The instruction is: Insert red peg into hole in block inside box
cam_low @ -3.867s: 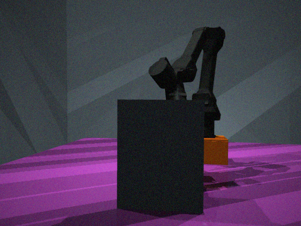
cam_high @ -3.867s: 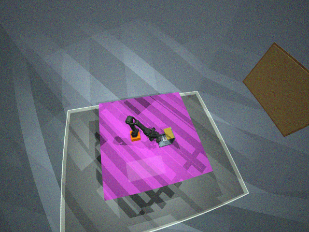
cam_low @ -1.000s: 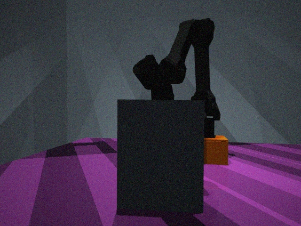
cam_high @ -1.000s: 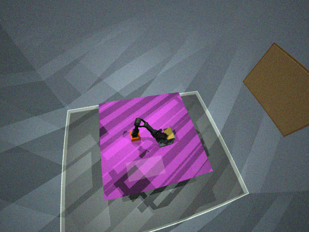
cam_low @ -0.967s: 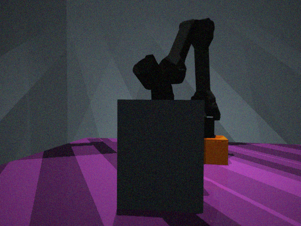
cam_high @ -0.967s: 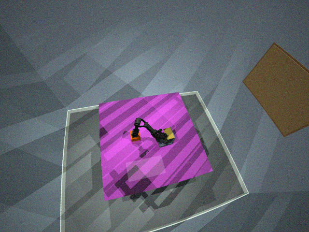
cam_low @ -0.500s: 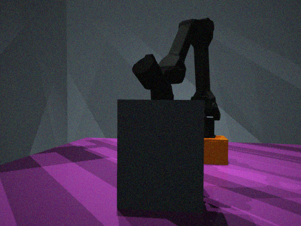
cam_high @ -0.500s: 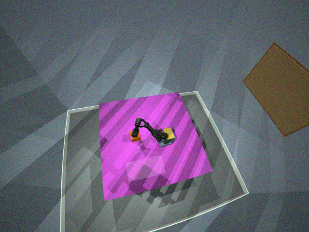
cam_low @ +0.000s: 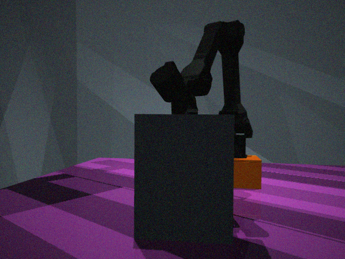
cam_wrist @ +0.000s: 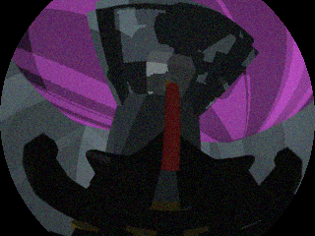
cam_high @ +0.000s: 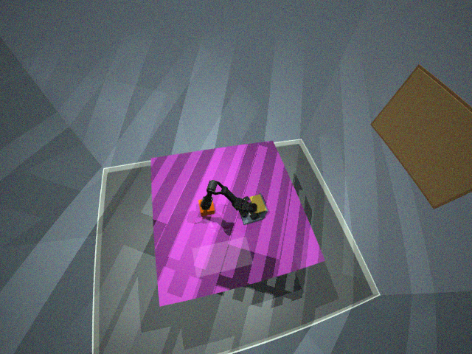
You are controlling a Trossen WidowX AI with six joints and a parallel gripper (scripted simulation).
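The dark back wall is 5 cm ahead of my gripper tip and 1 cm above it. From my gripper tip the other things lie so: yellow roof: 10 cm above, 1 cm to the right; then red peg: 3 cm behind, 1 cm to the right, 1 cm below.
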